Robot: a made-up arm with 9 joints. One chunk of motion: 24 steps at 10 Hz.
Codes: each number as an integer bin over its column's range. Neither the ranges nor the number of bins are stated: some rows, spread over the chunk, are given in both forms.
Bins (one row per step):
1: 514 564 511 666 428 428
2: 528 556 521 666 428 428
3: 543 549 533 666 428 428
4: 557 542 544 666 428 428
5: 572 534 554 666 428 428
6: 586 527 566 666 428 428
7: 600 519 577 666 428 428
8: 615 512 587 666 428 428
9: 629 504 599 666 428 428
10: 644 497 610 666 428 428
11: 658 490 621 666 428 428
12: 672 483 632 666 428 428
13: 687 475 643 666 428 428
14: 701 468 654 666 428 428
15: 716 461 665 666 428 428
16: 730 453 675 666 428 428
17: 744 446 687 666 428 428
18: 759 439 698 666 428 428
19: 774 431 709 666 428 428
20: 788 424 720 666 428 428
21: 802 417 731 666 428 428
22: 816 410 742 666 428 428
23: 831 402 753 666 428 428
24: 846 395 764 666 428 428
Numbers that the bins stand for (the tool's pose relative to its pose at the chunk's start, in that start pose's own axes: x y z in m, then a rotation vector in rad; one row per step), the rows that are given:
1: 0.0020 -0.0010 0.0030 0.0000 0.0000 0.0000
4: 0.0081 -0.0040 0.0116 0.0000 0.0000 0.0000
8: 0.0162 -0.0082 0.0228 0.0000 0.0000 0.0000
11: 0.0222 -0.0113 0.0316 0.0000 0.0000 0.0000
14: 0.0282 -0.0144 0.0402 0.0000 0.0000 0.0000
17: 0.0343 -0.0175 0.0488 0.0000 0.0000 0.0000
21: 0.0424 -0.0216 0.0603 0.0000 0.0000 0.0000
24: 0.0486 -0.0246 0.0688 0.0000 0.0000 0.0000
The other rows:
2: 0.0040 -0.0021 0.0056 0.0000 0.0000 0.0000
3: 0.0061 -0.0031 0.0087 0.0000 0.0000 0.0000
5: 0.0102 -0.0052 0.0142 0.0000 0.0000 0.0000
6: 0.0121 -0.0061 0.0173 0.0000 0.0000 0.0000
7: 0.0141 -0.0073 0.0202 0.0000 0.0000 0.0000
9: 0.0181 -0.0094 0.0259 0.0000 0.0000 0.0000
10: 0.0203 -0.0104 0.0288 0.0000 0.0000 0.0000
12: 0.0242 -0.0123 0.0345 0.0000 0.0000 0.0000
13: 0.0263 -0.0134 0.0373 0.0000 0.0000 0.0000
15: 0.0303 -0.0154 0.0431 0.0000 0.0000 0.0000
16: 0.0323 -0.0165 0.0457 0.0000 0.0000 0.0000
18: 0.0364 -0.0185 0.0517 0.0000 0.0000 0.0000
19: 0.0385 -0.0196 0.0545 0.0000 0.0000 0.0000
20: 0.0404 -0.0206 0.0574 0.0000 0.0000 0.0000
22: 0.0444 -0.0225 0.0631 0.0000 0.0000 0.0000
23: 0.0465 -0.0237 0.0660 0.0000 0.0000 0.0000

